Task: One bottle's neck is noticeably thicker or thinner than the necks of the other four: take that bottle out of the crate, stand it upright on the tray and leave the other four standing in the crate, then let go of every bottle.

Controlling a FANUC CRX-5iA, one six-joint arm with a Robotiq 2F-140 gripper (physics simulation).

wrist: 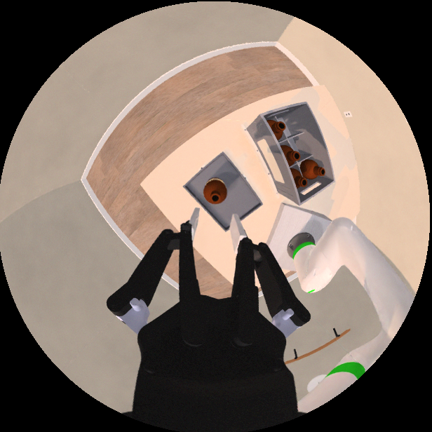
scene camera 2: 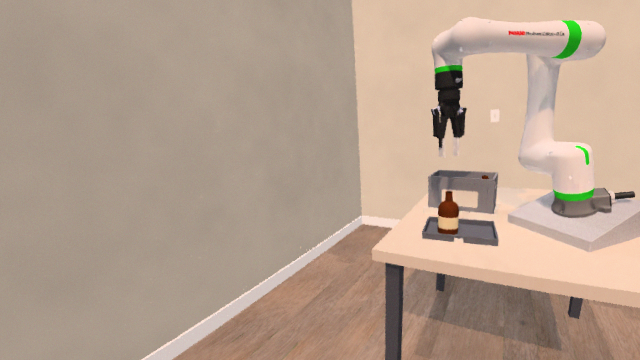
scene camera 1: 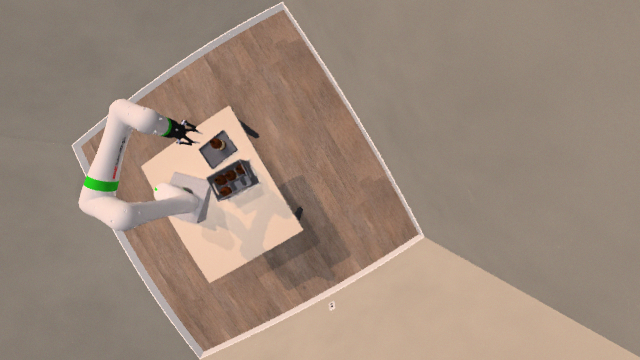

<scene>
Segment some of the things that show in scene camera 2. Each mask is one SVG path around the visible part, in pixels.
My gripper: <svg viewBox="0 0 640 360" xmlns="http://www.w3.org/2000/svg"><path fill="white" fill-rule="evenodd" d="M459 89L438 91L438 107L431 109L433 115L433 136L439 139L439 157L445 157L444 137L448 119L451 120L454 136L453 156L459 156L459 139L465 134L465 113L467 110L460 107Z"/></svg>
A bottle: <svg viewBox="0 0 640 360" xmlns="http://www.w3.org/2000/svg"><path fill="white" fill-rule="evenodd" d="M446 191L445 201L441 202L438 207L438 232L440 234L455 235L458 233L459 207L453 201L453 192Z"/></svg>
</scene>
